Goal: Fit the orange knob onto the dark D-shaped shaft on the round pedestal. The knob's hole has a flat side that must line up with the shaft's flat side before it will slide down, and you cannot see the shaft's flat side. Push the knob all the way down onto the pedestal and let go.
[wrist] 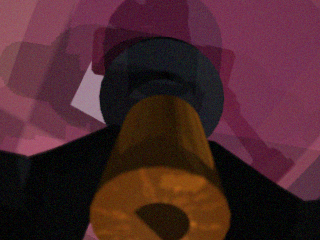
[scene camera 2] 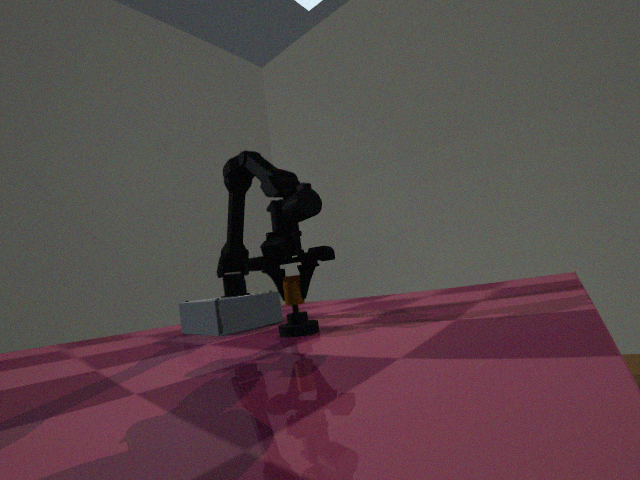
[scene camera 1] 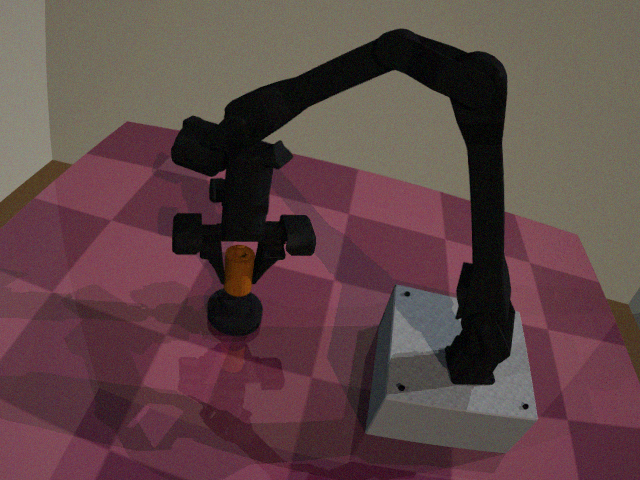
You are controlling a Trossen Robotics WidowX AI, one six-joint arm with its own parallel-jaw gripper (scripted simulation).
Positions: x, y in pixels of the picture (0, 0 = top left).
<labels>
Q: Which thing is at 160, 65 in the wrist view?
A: A round pedestal.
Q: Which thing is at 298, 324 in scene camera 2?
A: A round pedestal.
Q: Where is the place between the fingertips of the gripper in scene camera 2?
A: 294, 299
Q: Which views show the gripper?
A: The wrist view, scene camera 2 and scene camera 1: all of them.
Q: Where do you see an orange knob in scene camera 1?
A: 239, 263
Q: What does the gripper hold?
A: An orange knob.
</labels>
